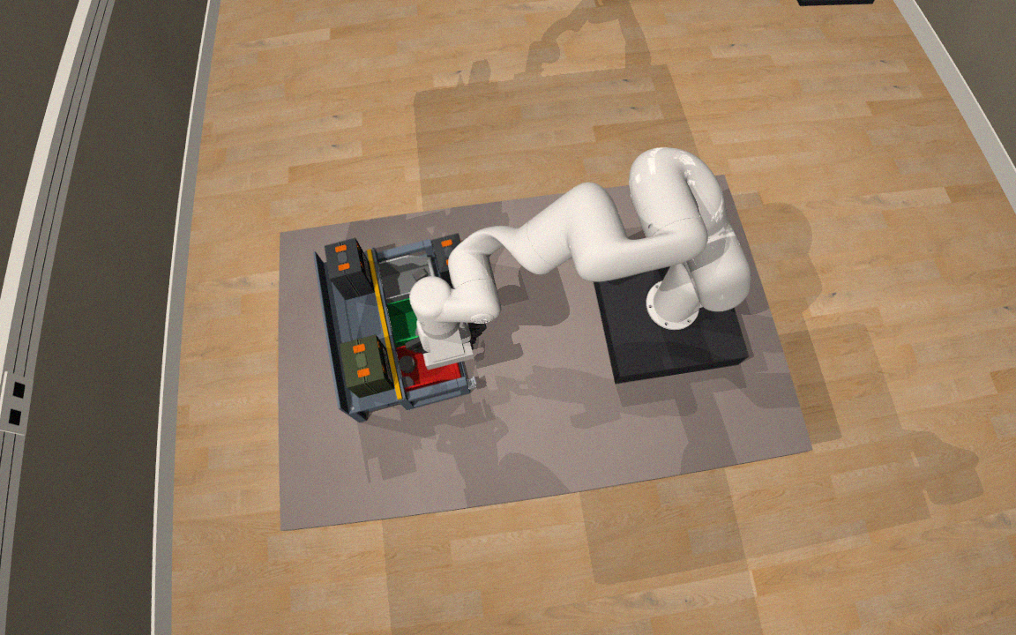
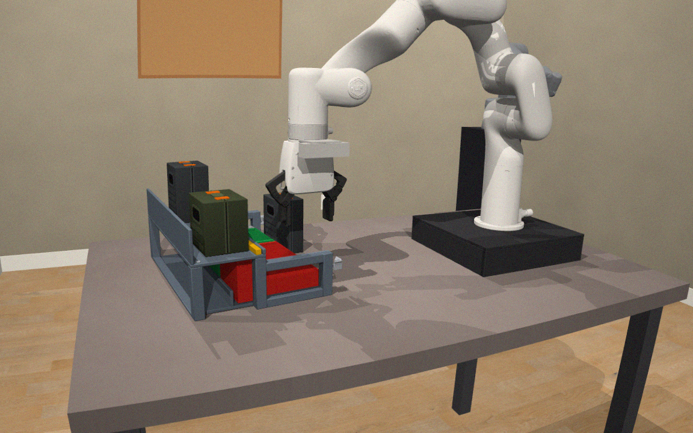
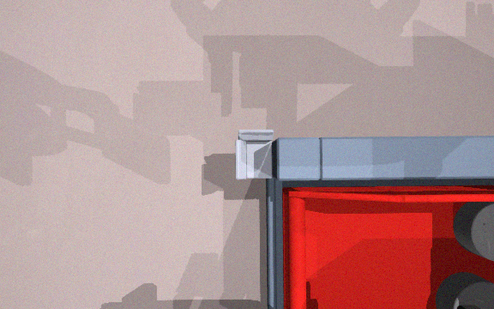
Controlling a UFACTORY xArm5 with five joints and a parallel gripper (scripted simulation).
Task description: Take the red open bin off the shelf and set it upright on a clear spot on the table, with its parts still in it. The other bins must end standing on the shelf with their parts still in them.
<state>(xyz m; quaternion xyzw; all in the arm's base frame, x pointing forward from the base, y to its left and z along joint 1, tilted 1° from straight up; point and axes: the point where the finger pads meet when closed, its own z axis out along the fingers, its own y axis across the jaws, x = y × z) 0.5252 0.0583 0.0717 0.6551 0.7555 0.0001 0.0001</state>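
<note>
My hand is 90 mm above the red open bin, 80 mm short of it and 10 mm to the right of it. Also, from my hand: green bin 100 mm to the right, 100 mm ahead, 90 mm below; then grey shelf 120 mm ahead, 100 mm to the right, 70 mm below; then grey disc 120 mm below, 120 mm ahead, 40 mm to the left.
</note>
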